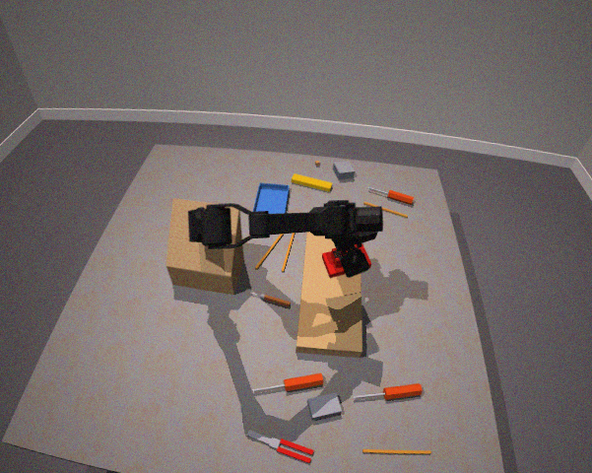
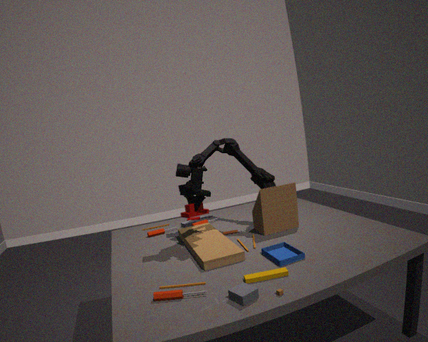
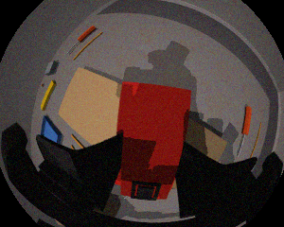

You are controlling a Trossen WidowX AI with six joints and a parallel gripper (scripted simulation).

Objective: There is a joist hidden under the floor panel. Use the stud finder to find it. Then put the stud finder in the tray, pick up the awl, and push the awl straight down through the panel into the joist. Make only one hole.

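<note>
My gripper tip is now 20 mm past the red stud finder, 10 mm to the left of it and 20 mm below it. Round my gripper tip: awl (230 mm behind, 50 mm to the right, 170 mm below); then blue tray (270 mm behind, 370 mm to the left, 170 mm below); then yellow bar (130 mm behind, 500 mm to the left, 170 mm below).
</note>
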